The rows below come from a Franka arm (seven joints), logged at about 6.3 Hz.
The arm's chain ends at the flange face. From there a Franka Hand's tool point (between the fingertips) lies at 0.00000 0.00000 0.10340 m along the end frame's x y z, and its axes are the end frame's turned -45 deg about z.
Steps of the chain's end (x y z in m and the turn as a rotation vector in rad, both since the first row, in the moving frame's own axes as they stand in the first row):
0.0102, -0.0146, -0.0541, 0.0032, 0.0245, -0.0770
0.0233, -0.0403, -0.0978, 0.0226, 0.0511, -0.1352
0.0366, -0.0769, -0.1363, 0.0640, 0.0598, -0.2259
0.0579, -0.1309, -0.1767, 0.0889, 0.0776, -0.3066
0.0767, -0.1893, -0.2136, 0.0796, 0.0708, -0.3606
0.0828, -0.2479, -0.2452, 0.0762, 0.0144, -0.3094
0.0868, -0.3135, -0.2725, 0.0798, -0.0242, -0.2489
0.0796, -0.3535, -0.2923, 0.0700, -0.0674, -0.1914
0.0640, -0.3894, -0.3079, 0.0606, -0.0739, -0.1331
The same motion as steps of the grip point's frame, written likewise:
0.0196, -0.0016, -0.0541, -0.0151, 0.0196, -0.0770
0.0505, -0.0103, -0.0980, -0.0202, 0.0521, -0.1352
0.0892, -0.0298, -0.1367, 0.0030, 0.0875, -0.2259
0.1453, -0.0543, -0.1774, 0.0080, 0.1177, -0.3066
0.1987, -0.0822, -0.2142, 0.0062, 0.1063, -0.3606
0.2397, -0.1222, -0.2455, 0.0437, 0.0641, -0.3094
0.2861, -0.1683, -0.2729, 0.0735, 0.0393, -0.2489
0.3055, -0.2037, -0.2928, 0.0972, 0.0018, -0.1914
0.3190, -0.2398, -0.3084, 0.0951, -0.0094, -0.1331

